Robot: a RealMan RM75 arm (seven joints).
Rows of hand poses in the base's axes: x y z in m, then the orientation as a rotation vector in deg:
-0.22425 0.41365 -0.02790 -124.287 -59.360 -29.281
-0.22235 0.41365 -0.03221 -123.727 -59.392 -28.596
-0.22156 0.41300 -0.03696 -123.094 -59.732 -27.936
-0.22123 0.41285 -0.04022 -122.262 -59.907 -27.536
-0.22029 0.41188 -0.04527 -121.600 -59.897 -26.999
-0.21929 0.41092 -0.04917 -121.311 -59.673 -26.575
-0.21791 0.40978 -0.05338 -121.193 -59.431 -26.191
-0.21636 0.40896 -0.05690 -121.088 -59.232 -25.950
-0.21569 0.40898 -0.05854 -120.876 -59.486 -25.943
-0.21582 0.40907 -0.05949 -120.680 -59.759 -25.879
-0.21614 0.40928 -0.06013 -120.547 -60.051 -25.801
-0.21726 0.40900 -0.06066 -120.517 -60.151 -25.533
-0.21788 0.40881 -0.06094 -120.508 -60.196 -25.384
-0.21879 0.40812 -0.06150 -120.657 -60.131 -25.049
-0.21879 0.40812 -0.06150 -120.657 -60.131 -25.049
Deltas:
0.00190 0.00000 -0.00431 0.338 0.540 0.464
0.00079 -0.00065 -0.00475 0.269 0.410 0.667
0.00033 -0.00015 -0.00326 0.549 0.320 0.585
0.00094 -0.00097 -0.00505 0.457 0.468 0.447
0.00100 -0.00096 -0.00390 0.254 0.427 0.127
0.00138 -0.00114 -0.00421 0.125 0.384 0.029
0.00155 -0.00082 -0.00352 0.124 0.265 0.004
0.00067 0.00002 -0.00164 0.073 -0.072 0.241
-0.00013 0.00009 -0.00095 0.040 -0.043 0.263
-0.00032 0.00021 -0.00064 -0.024 -0.050 0.251
-0.00112 -0.00028 -0.00053 -0.070 0.148 0.154
-0.00062 -0.00019 -0.00028 -0.041 0.086 0.076
-0.00091 -0.00069 -0.00056 -0.166 0.239 0.001
0.00000 0.00000 0.00000 0.000 0.000 0.000

